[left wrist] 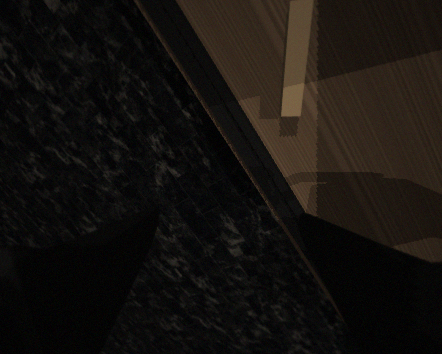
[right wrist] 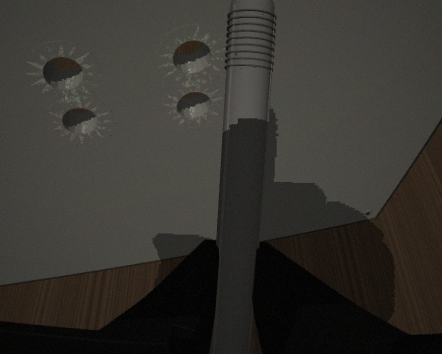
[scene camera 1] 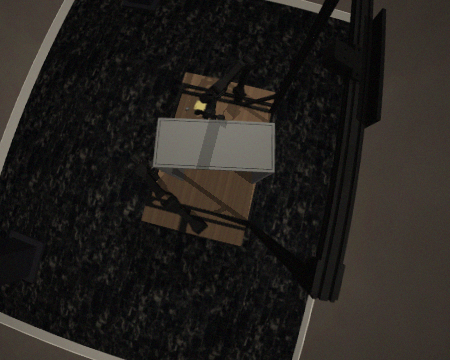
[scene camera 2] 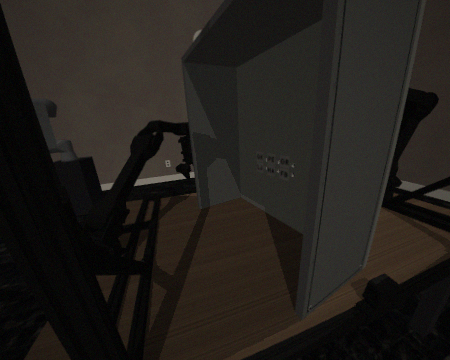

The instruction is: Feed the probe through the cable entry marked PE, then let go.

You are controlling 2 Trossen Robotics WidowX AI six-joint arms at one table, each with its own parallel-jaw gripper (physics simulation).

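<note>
A grey open-fronted cabinet stands on the wooden table. Its back panel carries small labels with cable entries, among them PE. In the right wrist view my right gripper is shut on the grey probe, whose ribbed tip points at the panel's outer face. The tip lies to the right of four round entries, the nearest two just left of it. I cannot tell which entry is PE from this side. My left gripper is open and empty by the cabinet's left edge.
A small yellow item lies on the table behind the cabinet near the right arm. Black frame rails cross the table ends. A tall dark post stands to the right. Dark carpet surrounds the table.
</note>
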